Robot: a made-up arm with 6 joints. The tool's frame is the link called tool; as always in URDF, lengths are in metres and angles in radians.
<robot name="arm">
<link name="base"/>
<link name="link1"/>
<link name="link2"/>
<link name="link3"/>
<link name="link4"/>
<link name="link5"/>
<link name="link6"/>
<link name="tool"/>
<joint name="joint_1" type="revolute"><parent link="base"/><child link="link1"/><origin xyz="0.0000 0.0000 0.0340" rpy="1.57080 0.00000 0.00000"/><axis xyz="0 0 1"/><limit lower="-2.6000" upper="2.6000"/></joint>
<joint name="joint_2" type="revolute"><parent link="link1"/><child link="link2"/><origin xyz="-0.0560 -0.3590 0.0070" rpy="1.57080 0.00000 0.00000"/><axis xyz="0 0 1"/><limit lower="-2.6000" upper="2.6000"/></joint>
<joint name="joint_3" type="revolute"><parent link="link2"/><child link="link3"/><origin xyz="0.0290 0.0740 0.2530" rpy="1.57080 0.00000 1.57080"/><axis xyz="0 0 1"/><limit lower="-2.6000" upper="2.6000"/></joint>
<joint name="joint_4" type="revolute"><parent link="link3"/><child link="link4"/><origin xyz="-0.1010 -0.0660 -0.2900" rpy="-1.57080 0.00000 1.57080"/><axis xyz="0 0 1"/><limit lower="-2.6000" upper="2.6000"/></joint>
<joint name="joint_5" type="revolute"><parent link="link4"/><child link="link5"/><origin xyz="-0.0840 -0.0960 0.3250" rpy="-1.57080 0.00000 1.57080"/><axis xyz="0 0 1"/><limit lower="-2.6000" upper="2.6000"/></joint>
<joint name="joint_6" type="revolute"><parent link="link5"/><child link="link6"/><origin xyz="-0.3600 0.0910 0.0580" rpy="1.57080 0.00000 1.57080"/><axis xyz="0 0 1"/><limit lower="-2.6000" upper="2.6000"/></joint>
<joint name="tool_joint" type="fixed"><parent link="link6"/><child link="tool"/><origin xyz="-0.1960 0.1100 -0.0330" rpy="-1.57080 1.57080 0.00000"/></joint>
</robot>
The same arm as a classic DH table. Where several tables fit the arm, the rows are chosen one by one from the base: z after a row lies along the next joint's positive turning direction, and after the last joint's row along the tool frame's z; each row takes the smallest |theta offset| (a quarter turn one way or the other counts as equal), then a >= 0, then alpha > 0; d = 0 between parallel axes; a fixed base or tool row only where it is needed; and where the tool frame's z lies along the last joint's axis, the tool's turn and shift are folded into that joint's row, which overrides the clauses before.
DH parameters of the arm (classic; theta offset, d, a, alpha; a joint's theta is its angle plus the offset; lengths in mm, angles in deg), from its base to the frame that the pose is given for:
base (fixed): 0.00 34.0 0.0 90.00
joint_1: 0.00 7.0 -56.0 90.00
joint_2: 90.00 612.0 74.0 90.00
joint_3: -90.00 -261.0 66.0 90.00
joint_4: 90.00 426.0 96.0 90.00
joint_5: -90.00 142.0 91.0 90.00
joint_6: 0.00 -393.0 -196.0 -90.00
tool (fixed): 90.00 110.0 0.0 0.00
Joint limits (deg, base to tool): -148.97..148.97 -148.97..148.97 -148.97..148.97 -148.97..148.97 -148.97..148.97 -148.97..148.97

